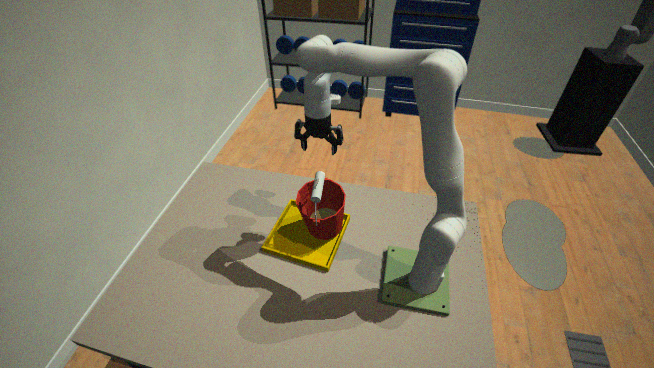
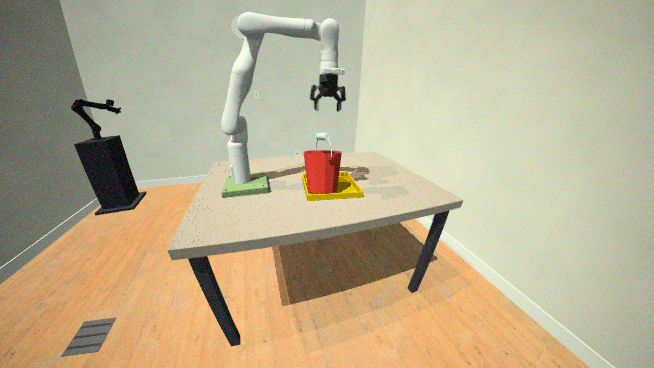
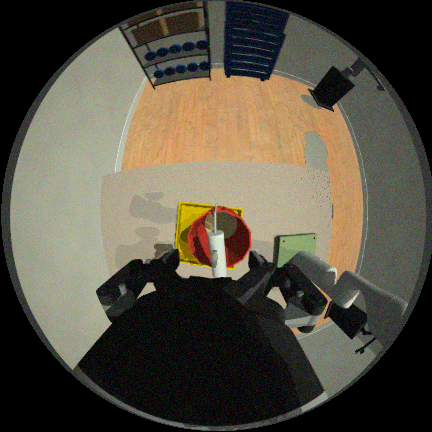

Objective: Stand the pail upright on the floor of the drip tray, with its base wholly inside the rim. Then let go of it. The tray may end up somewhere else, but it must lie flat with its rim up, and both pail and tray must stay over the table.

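Places are measured from the arm's base along level axes (x back, y right, z up), in metres.
Pixels of known places: gripper, fingertip midpoint: (image 1: 319,151) (image 2: 327,111) (image 3: 213,257); arm's base at its link origin: (image 1: 422,281) (image 2: 242,180) (image 3: 300,259).
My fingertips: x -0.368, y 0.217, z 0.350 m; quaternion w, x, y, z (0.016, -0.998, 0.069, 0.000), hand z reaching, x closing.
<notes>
Ahead of a thing's pixels: the offset from my fingertips to its top centre. Level surfaces: height alone.
A red pail (image 1: 327,227) (image 2: 322,172) (image 3: 237,247) stands upright in the yellow drip tray @(dx -0.048, dy -0.042, dz -0.348 m) (image 1: 295,254) (image 2: 335,197) (image 3: 186,210), towards the tray's side nearer the robot's base. Its base looks to be inside the rim; the wall hides part of the base edge. The pail's bail stands raised, with its white grip @(dx -0.002, dy -0.039, dz -0.090 m) (image 1: 318,187) (image 2: 322,136) (image 3: 216,252) above the opening. The tray lies flat on the table, rim up. My gripper (image 1: 319,150) (image 2: 327,108) (image 3: 213,257) is wide open and empty, well above the white grip and apart from it.
The green base plate (image 1: 397,265) (image 2: 246,190) (image 3: 296,245) with the arm on it stands on the table @(dz -0.376 m) (image 1: 210,320) (image 2: 250,222) (image 3: 280,190), to one side of the tray. A wall runs along the table's far side from the base. A shelf rack and blue cabinet stand beyond the table.
</notes>
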